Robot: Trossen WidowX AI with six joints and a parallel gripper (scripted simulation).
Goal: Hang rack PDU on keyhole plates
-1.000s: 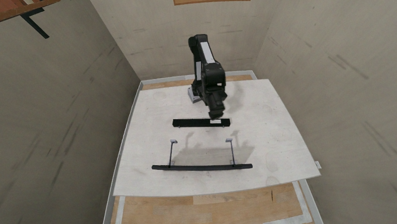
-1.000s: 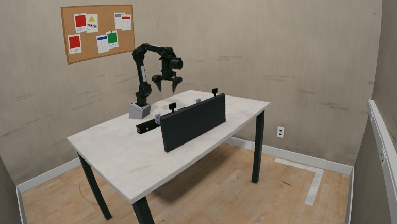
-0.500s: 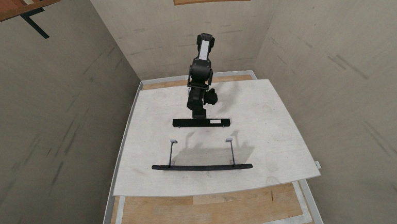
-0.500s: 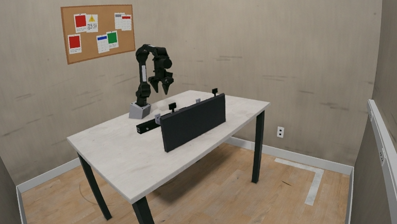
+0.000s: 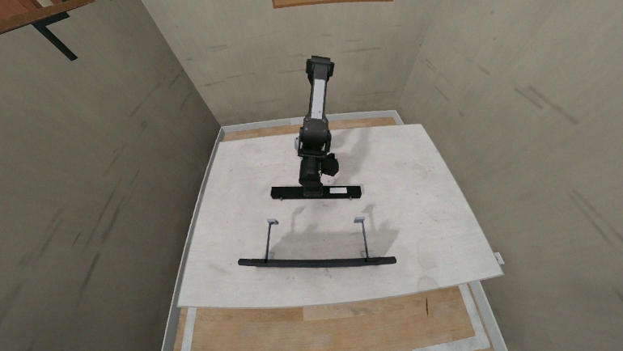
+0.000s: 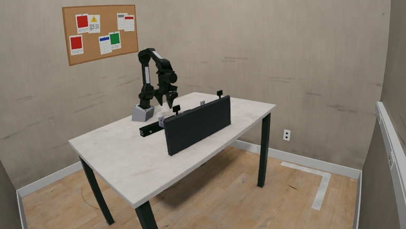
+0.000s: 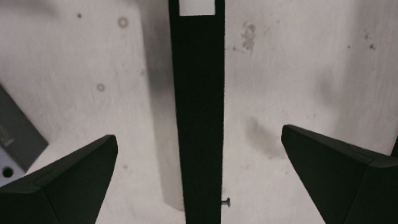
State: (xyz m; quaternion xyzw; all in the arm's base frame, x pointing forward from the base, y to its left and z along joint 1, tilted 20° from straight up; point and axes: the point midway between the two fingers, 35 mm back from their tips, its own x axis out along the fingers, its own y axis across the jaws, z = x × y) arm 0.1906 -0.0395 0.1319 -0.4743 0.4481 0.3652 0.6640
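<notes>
The rack PDU lies 12 cm below my hand and 2 cm to the right of it. Also, from my hand: dark upright panel (28 cm ahead, 7 cm to the right, 7 cm below).
</notes>
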